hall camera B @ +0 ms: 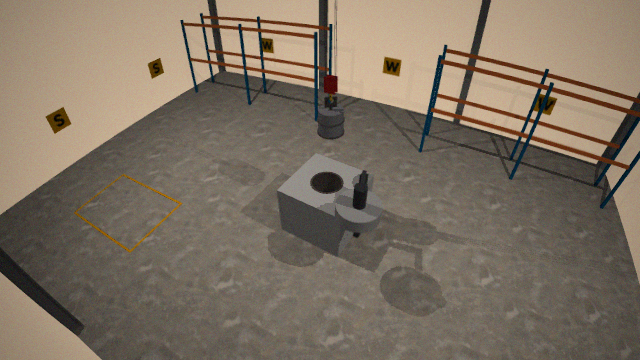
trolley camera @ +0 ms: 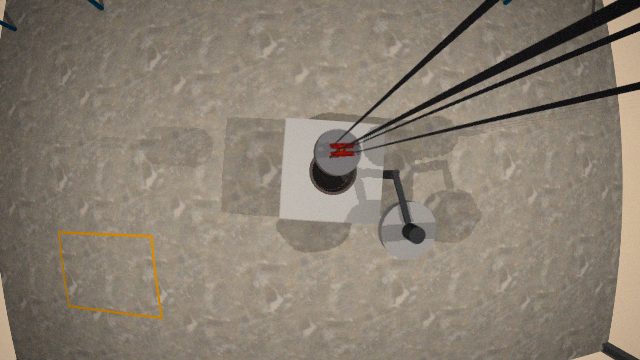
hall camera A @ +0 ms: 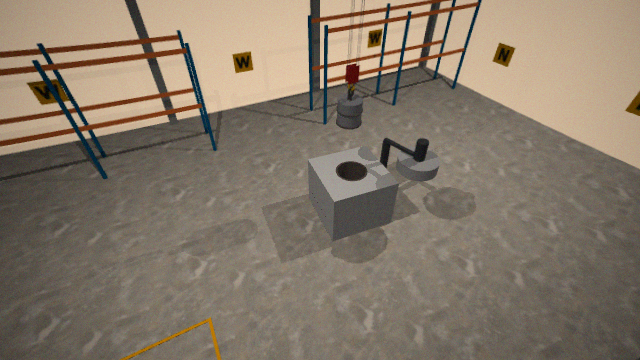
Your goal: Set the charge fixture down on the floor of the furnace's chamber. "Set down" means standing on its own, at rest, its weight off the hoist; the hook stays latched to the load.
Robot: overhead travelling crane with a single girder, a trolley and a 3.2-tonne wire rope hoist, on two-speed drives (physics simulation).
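The charge fixture (hall camera A: 349, 114) (hall camera B: 331, 125) (trolley camera: 337, 168) is a dark grey ribbed drum, hanging upright in the air. My hook (hall camera A: 351, 92) (hall camera B: 330, 102) (trolley camera: 342, 149), below a red block, is shut on its top. The furnace (hall camera A: 364, 215) (hall camera B: 305, 212) (trolley camera: 296, 200) is a grey box with a dark round opening (hall camera A: 351, 171) (hall camera B: 327, 183) (trolley camera: 332, 185) in its top. In the trolley view the fixture covers the upper part of the opening and is offset toward the top of the picture. The chamber floor is hidden.
The round furnace lid (hall camera A: 415, 172) (hall camera B: 370, 214) (trolley camera: 407, 251) is swung aside on a black arm (hall camera A: 400, 147) (trolley camera: 402, 195). Blue and orange racks (hall camera A: 325, 75) (hall camera B: 316, 75) stand along the W wall. A yellow outline (hall camera A: 167, 337) (hall camera B: 152, 189) (trolley camera: 105, 234) marks the floor.
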